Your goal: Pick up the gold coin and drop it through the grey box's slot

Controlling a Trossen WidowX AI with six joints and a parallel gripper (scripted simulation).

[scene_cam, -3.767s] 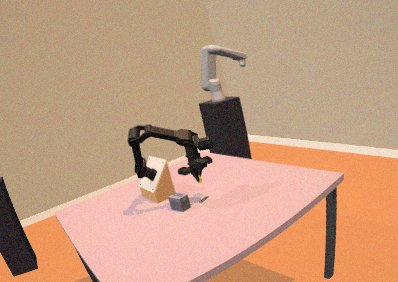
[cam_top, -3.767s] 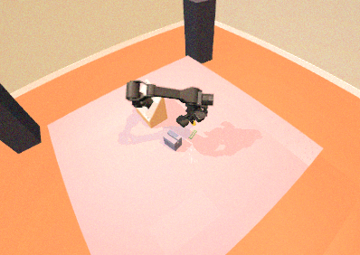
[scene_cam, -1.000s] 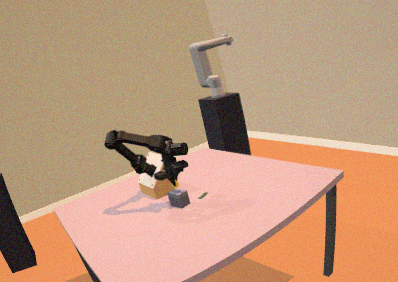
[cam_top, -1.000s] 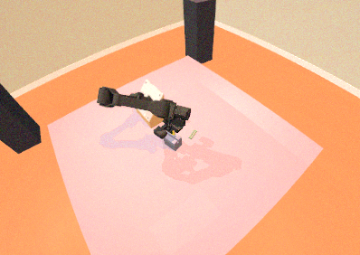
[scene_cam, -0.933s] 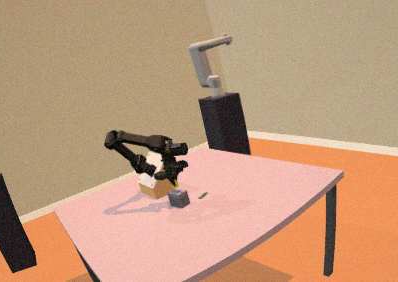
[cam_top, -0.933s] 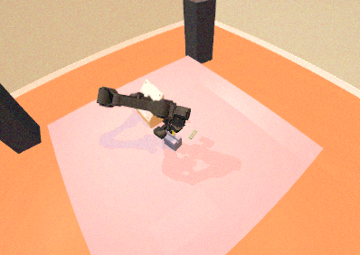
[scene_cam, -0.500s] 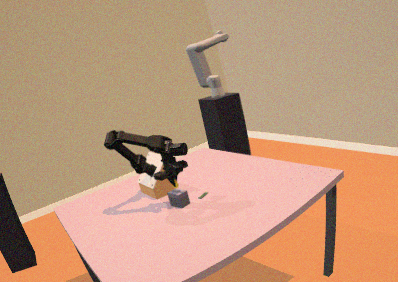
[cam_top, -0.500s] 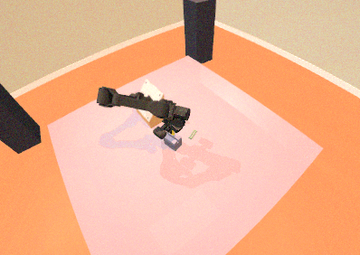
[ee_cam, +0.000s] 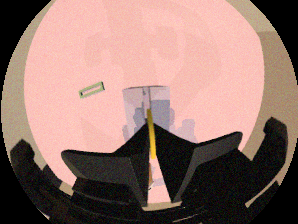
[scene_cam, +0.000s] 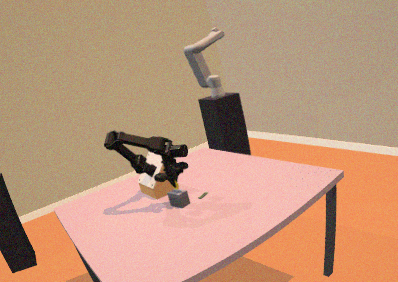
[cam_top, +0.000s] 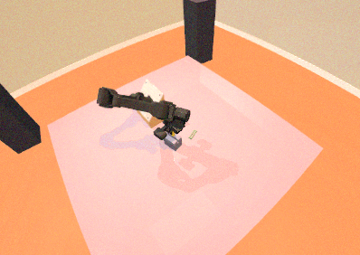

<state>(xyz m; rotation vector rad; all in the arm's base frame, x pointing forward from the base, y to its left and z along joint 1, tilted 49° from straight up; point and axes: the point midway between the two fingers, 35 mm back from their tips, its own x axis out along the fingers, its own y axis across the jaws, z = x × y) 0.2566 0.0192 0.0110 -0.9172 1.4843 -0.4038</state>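
The gold coin is 1 cm above my gripper tip.
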